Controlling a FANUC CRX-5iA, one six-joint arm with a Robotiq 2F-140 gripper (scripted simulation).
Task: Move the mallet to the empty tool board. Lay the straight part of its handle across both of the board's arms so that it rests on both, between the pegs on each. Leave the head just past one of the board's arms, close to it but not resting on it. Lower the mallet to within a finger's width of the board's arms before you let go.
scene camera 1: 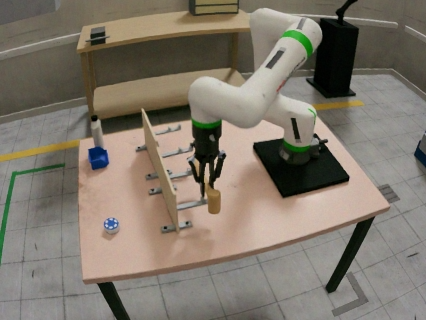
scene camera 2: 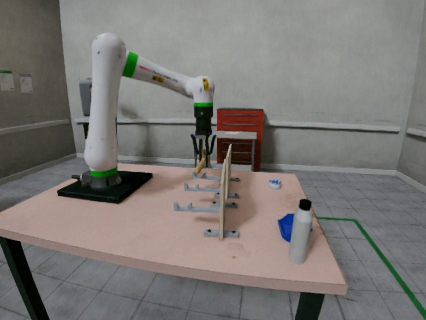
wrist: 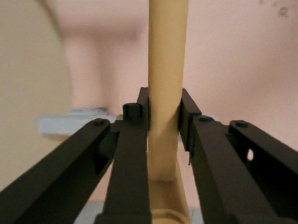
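My gripper [scene camera 1: 206, 193]. White bottle [scene camera 2: 302, 224]. Gripper again [wrist: 162, 101], with a tool board [wrist: 45, 116]. White bottle out of frame in the wrist view.
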